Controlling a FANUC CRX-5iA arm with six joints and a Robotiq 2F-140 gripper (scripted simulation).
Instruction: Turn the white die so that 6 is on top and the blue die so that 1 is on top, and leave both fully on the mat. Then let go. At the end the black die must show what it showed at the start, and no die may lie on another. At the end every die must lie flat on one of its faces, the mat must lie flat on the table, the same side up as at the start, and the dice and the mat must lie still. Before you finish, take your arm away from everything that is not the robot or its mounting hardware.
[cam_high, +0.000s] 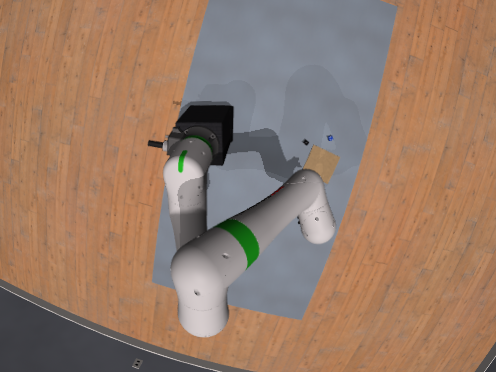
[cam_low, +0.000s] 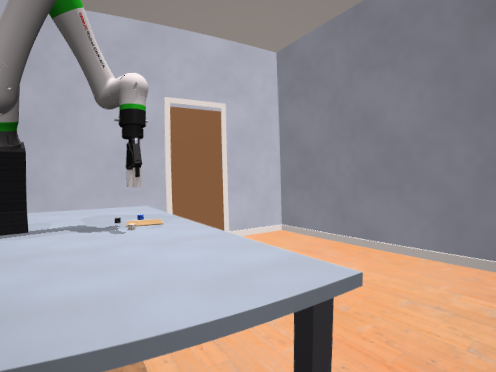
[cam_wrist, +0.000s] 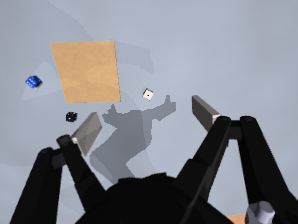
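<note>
Right now the white die is 1 cm behind my hand and 15 cm below it. From my hand the other things lie so: blue die (8 cm ahead, 25 cm to the left, 15 cm below); black die (3 cm behind, 21 cm to the left, 15 cm below); tan mat (6 cm ahead, 12 cm to the left, 16 cm below).
</note>
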